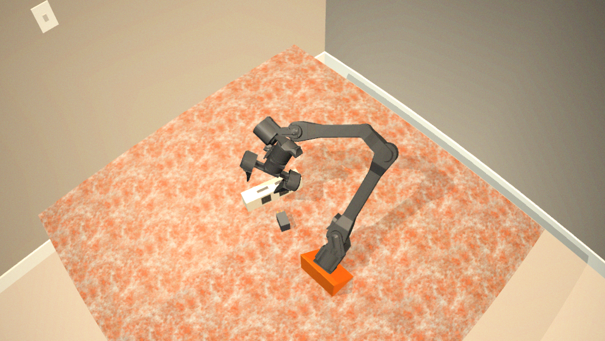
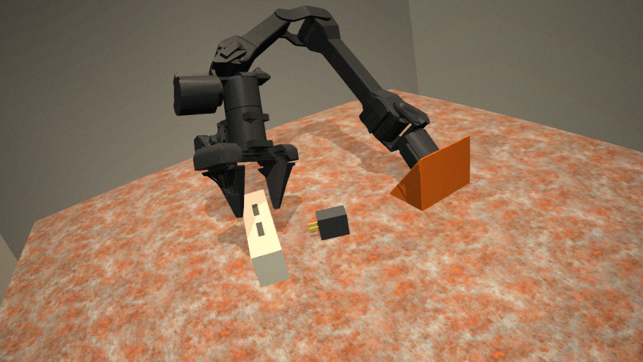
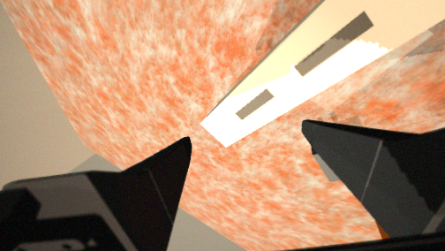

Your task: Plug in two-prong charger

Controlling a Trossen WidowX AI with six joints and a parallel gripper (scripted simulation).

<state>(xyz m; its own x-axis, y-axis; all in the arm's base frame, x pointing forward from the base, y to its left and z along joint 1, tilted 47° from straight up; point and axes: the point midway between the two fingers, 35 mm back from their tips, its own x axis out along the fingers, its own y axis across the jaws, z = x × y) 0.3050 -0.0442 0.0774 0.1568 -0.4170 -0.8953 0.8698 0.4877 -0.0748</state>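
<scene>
Right now my gripper tip is 90 mm past the two-prong charger, 20 mm to the right of it and 70 mm above it.
</scene>
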